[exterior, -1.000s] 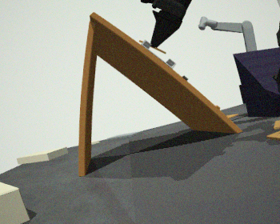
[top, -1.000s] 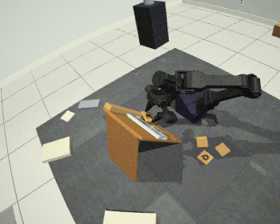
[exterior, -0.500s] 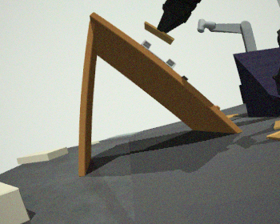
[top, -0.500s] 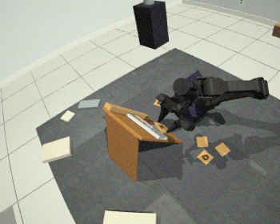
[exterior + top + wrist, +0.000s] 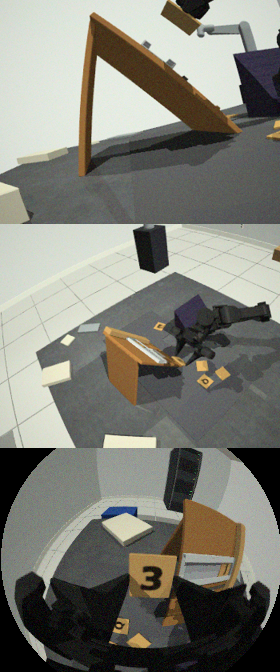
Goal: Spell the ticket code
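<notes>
The white ticket lies 170 mm to the right of my gripper tip, 120 mm below it and 40 mm behind it. The rest, counted from my gripper tip: cream block: 560 mm to the right, 390 mm ahead, 200 mm below; then small cream card: 750 mm to the right, 210 mm ahead, 200 mm below; then grey card: 720 mm to the right, 210 mm below, 40 mm ahead.
</notes>
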